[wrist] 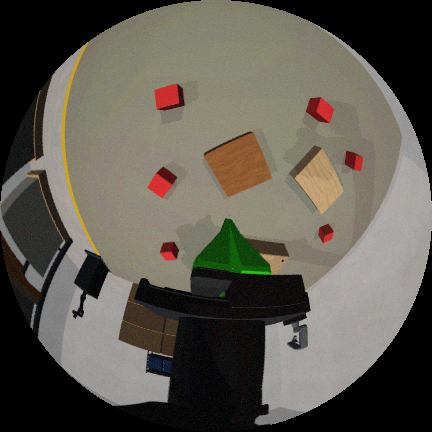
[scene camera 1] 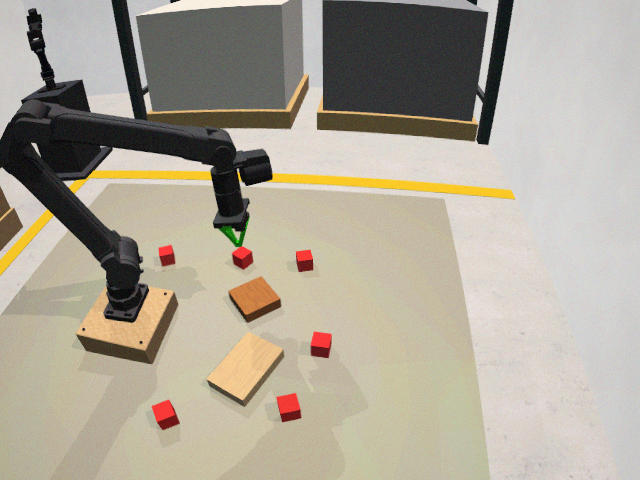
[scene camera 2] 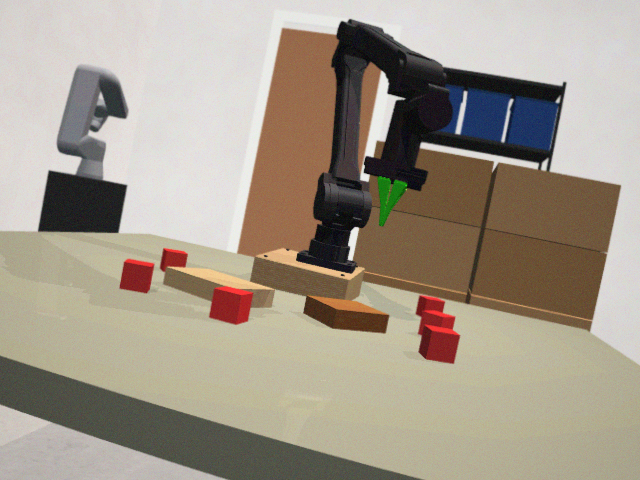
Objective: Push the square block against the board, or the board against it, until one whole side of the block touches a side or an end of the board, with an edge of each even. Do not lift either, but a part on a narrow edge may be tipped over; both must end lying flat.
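Frame: origin at the arm's base, x right, y ahead, z up, level; centimetres.
Seen in the pictures: gripper, fingertip midpoint: (wrist: 226, 222) (scene camera 1: 239, 246) (scene camera 2: 381, 225); arm's base, link origin: (scene camera 1: 127, 303) (scene camera 2: 326, 264).
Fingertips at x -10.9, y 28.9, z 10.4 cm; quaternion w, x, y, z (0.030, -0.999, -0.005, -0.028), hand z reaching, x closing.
Offsets run from my fingertips to a thing's top centre.
The square block {dx +2.6, dy +2.5, dz -13.4 cm} (scene camera 1: 254, 297) (scene camera 2: 345, 312) (wrist: 238, 164) is darker brown wood and lies flat. The board {dx +23.6, dy +3.6, dz -13.4 cm} (scene camera 1: 246, 366) (scene camera 2: 217, 284) (wrist: 320, 181) is pale wood, longer than the block, and also lies flat. The two are apart, with a gap between them, and their sides are turned at different angles. My gripper (scene camera 1: 238, 244) (scene camera 2: 382, 224) (wrist: 226, 222) has green fingers, which are shut with nothing between them. It hangs well above the table, pointing down, on the side of the block away from the board, and touches neither part.
Three red cubes {dx -12.2, dy -3.2, dz -12.4 cm} (scene camera 1: 242, 257) {dx -12.0, dy -26.2, dz -12.4 cm} (scene camera 1: 166, 255) {dx -11.7, dy +14.2, dz -12.4 cm} (scene camera 1: 304, 260) stand in a loose row beyond the block. Three more {dx +16.7, dy +19.8, dz -12.4 cm} (scene camera 1: 321, 344) {dx +33.3, dy +13.9, dz -12.4 cm} (scene camera 1: 288, 407) {dx +37.7, dy -11.5, dz -12.4 cm} (scene camera 1: 165, 414) stand around the board. The arm's wooden base (scene camera 1: 155, 322) (scene camera 2: 305, 280) stands left of both parts in scene camera 1.
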